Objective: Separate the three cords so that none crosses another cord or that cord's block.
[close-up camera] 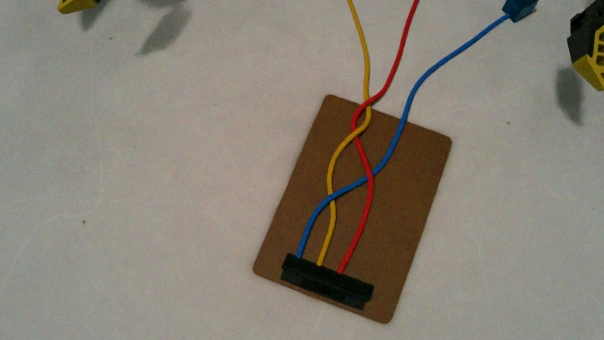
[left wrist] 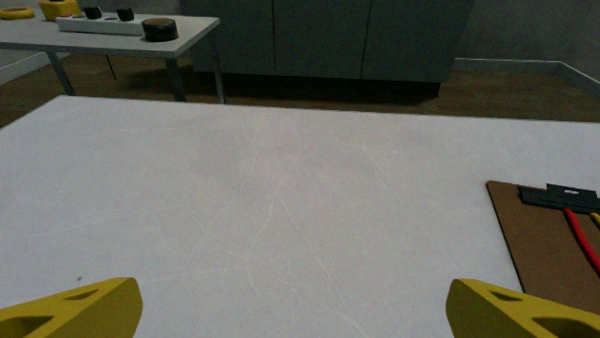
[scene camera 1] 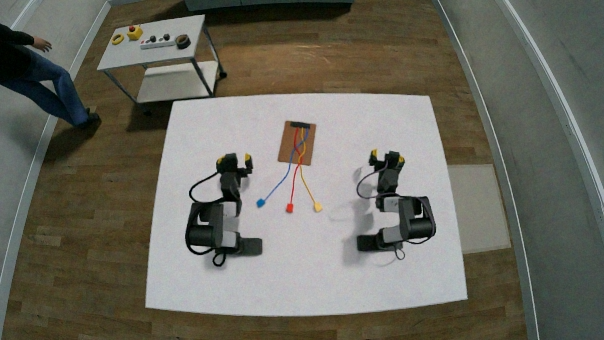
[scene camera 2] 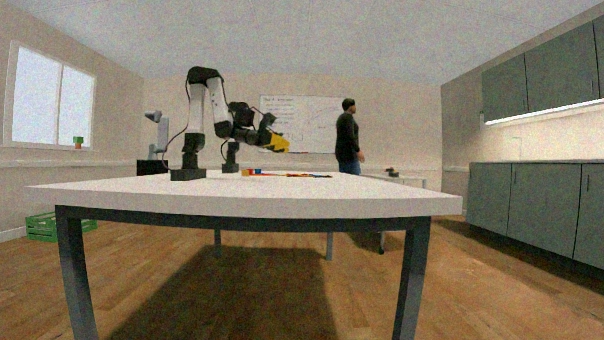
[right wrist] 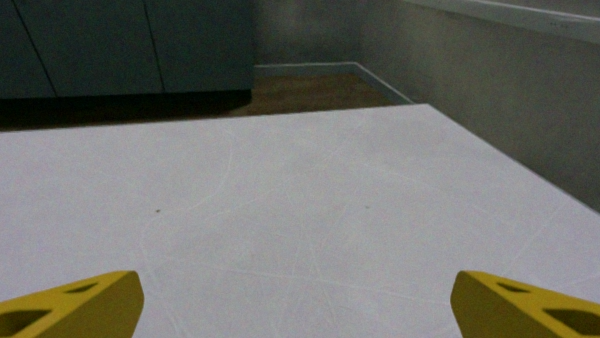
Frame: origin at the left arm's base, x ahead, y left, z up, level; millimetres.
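Where they show: left gripper, between the fingertips: (left wrist: 294, 291) (scene camera 2: 288, 150); right gripper, between the fingertips: (scene camera 1: 387, 151) (scene camera 2: 285, 142) (right wrist: 298, 284); left arm's base, origin of its link: (scene camera 1: 237, 246); right arm's base, origin of its link: (scene camera 1: 380, 242) (scene camera 2: 189, 171).
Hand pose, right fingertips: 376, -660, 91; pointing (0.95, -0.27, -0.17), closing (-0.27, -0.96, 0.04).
Each offset is from my right fingertips to the top centre of the thing, as dx, dy, dz. "spot": to the spot under its first point.
The blue cord @[spot: -112, +501, -136] (scene camera 1: 276, 188) (close-up camera: 440, 64) crosses the yellow cord @[spot: -112, +353, -135] (scene camera 1: 309, 187) (close-up camera: 365, 50) near the black clip @[+218, +375, -130] (close-up camera: 325, 281), then the red cord (close-up camera: 400, 55) on the brown board @[+122, +393, -126] (close-up camera: 410, 210). Farther from the clip, red and yellow cross twice, the second time at the board's edge. The blue block @[-181, +566, -109] (scene camera 1: 260, 202), red block @[-208, +434, -109] (scene camera 1: 289, 208) and yellow block @[-209, +310, -109] (scene camera 1: 318, 206) lie apart. My left gripper (scene camera 1: 234, 158) (left wrist: 294, 291) is open and empty, left of the board in scene camera 1. My right gripper (scene camera 1: 387, 156) (right wrist: 298, 284) is open and empty, to its right.
A white cart (scene camera 1: 155, 34) holding a power strip and tape stands beyond the table's far left corner in scene camera 1. A person (scene camera 1: 42, 75) stands at the left. Grey cabinets (left wrist: 320, 40) stand behind the table.
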